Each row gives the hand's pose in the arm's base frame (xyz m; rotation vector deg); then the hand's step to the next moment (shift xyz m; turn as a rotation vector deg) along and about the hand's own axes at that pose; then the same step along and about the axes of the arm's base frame.
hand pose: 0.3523 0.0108 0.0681 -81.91 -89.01 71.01
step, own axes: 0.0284 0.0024 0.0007 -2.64 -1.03 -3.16
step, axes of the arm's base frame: -0.0046 0.0275 -0.0058 3.03 -1.91 2.28
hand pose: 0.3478 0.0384 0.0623 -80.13 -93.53 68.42
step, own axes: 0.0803 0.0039 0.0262 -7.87 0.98 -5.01
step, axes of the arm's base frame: -0.0386 0.0729 -0.0187 6.50 -6.61 1.44
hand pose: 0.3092 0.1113 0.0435 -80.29 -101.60 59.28
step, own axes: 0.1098 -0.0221 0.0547 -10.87 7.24 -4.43
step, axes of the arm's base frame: -0.0816 0.0941 -0.0054 9.59 -8.89 -4.37
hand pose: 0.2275 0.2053 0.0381 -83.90 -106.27 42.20
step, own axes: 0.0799 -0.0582 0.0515 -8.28 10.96 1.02
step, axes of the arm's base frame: -0.0883 0.0637 0.0240 7.20 -5.74 -10.24
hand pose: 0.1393 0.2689 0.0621 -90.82 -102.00 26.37
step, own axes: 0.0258 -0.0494 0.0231 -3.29 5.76 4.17
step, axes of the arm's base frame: -0.0517 0.0198 0.0240 1.24 -1.32 -7.62
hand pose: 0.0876 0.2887 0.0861 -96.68 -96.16 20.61
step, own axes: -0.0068 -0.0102 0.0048 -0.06 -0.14 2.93
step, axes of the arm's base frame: -0.0116 -0.0062 0.0013 -2.02 0.77 -1.99
